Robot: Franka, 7 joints.
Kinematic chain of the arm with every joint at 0, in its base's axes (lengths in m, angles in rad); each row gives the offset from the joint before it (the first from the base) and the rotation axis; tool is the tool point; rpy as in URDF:
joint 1: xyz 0 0 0.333 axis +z
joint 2: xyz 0 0 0 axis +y
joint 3: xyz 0 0 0.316 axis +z
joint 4: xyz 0.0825 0 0 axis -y
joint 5: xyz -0.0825 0 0.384 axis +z
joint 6: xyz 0 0 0 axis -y
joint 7: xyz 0.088 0 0 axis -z
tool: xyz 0 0 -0.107 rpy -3.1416 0 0
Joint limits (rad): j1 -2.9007..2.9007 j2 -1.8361..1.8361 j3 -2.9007..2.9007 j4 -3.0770..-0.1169 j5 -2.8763..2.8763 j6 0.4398..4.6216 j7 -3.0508..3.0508
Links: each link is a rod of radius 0.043 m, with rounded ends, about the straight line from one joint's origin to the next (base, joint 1, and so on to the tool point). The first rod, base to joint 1, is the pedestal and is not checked.
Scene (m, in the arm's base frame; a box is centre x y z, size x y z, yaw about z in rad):
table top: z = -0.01
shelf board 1: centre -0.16 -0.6 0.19 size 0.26 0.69 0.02 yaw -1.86
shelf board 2: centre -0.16 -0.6 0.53 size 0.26 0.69 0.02 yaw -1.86
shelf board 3: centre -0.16 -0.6 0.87 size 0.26 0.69 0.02 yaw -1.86
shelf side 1: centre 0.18 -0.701 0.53 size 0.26 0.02 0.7 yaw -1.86
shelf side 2: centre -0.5 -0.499 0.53 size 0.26 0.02 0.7 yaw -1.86
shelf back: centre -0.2 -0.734 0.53 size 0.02 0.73 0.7 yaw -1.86
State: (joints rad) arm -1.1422 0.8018 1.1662 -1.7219 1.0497 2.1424 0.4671
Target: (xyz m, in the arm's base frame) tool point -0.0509 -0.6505 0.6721
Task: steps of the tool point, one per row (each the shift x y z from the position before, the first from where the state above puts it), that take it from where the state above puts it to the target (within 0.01 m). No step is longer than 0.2 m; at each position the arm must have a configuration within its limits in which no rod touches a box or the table.
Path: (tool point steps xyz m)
1: -0.0545 -0.1133 0.0070
2: -0.0855 -0.1094 0.0280
3: -0.1146 -0.0828 0.0498
4: -0.1316 -0.0376 0.0651
5: -0.1300 0.0164 0.0684
6: -0.1092 0.0661 0.0588
7: -0.0092 -0.0778 0.0214
8: -0.0164 -0.0788 0.0074
9: -0.0262 -0.0759 -0.0070
10: -0.0380 -0.0694 -0.0218

